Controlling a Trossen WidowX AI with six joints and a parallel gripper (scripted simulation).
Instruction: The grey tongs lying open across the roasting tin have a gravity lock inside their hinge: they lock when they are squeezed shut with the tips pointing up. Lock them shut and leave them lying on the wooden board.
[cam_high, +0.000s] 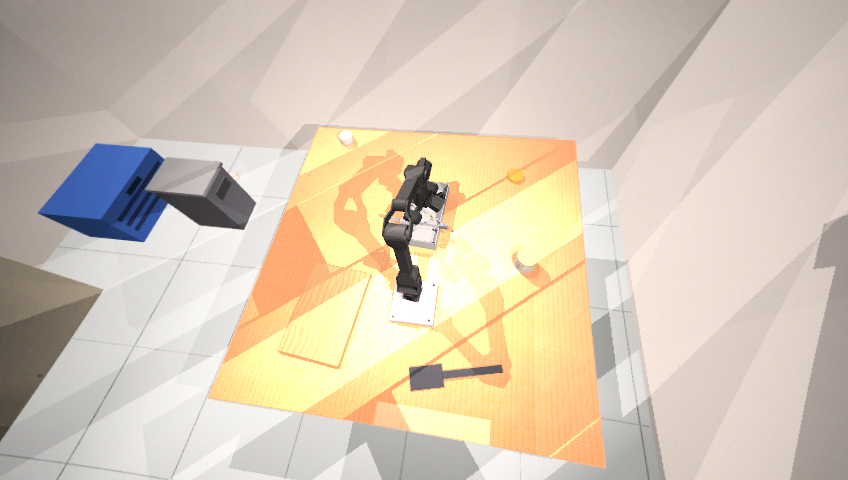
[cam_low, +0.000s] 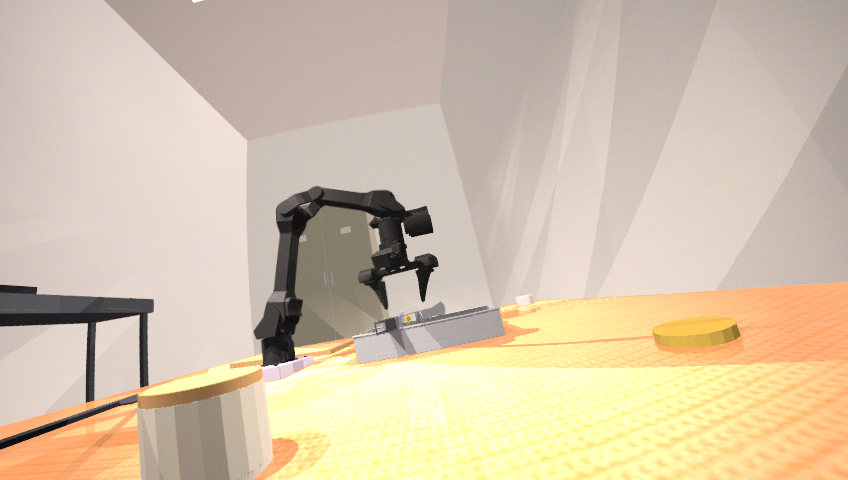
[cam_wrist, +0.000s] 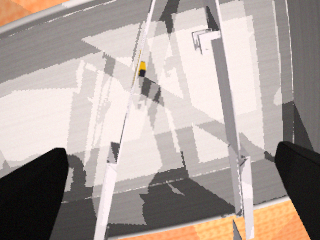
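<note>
The grey roasting tin lies 7 cm below my gripper tip, 4 cm ahead of it and 1 cm to the left of it. Also, from my gripper tip: wooden board 46 cm behind, 26 cm to the left, 9 cm below; then yellow disc 35 cm ahead, 33 cm to the right, 9 cm below; then lidded white pot 44 cm to the right, 7 cm behind, 6 cm below.
</note>
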